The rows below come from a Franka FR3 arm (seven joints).
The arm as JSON. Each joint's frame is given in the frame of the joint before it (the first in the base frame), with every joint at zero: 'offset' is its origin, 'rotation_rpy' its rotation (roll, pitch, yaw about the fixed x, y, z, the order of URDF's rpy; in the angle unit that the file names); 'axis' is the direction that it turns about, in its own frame. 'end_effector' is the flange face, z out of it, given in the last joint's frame.
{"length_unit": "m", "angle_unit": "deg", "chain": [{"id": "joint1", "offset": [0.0, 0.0, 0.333], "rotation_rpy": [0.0, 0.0, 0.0], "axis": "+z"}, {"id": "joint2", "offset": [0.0, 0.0, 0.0], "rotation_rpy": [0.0, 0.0, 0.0], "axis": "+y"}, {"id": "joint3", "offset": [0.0, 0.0, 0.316], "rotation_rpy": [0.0, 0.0, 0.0], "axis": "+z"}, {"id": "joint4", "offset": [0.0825, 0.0, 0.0], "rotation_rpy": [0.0, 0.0, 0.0], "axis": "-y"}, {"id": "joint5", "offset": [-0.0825, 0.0, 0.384], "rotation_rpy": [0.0, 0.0, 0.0], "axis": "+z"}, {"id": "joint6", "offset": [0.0, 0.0, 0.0], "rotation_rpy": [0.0, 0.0, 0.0], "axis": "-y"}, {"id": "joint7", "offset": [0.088, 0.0, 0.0], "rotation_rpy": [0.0, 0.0, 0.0], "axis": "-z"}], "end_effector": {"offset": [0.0, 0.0, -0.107], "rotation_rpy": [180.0, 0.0, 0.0]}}
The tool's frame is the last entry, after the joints.
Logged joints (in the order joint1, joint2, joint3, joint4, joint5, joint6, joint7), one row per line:
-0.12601, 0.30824, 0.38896, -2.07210, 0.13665, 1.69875, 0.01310
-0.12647, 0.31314, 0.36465, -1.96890, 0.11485, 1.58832, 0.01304
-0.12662, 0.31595, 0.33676, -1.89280, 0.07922, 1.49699, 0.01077
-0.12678, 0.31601, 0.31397, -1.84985, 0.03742, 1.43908, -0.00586
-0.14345, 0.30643, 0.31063, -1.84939, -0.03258, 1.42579, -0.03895
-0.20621, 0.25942, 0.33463, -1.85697, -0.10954, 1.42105, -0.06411
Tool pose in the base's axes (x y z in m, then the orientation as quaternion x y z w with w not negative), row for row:
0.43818, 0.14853, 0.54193, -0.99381, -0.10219, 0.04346, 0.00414
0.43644, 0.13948, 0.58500, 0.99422, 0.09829, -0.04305, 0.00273
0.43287, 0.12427, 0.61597, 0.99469, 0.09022, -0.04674, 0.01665
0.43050, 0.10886, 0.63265, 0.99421, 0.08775, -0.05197, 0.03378
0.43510, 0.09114, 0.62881, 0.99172, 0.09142, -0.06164, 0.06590
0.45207, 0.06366, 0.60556, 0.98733, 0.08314, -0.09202, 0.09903
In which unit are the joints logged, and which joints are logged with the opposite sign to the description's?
The joints are logged in radians. Opposite sign: joint2.
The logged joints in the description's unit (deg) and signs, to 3 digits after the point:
-7.220, -17.661, 22.286, -118.723, 7.829, 97.331, 0.751
-7.246, -17.942, 20.893, -112.810, 6.580, 91.004, 0.747
-7.255, -18.103, 19.295, -108.449, 4.539, 85.771, 0.617
-7.264, -18.106, 17.989, -105.989, 2.144, 82.453, -0.336
-8.219, -17.557, 17.798, -105.962, -1.867, 81.692, -2.232
-11.815, -14.864, 19.173, -106.397, -6.276, 81.420, -3.673

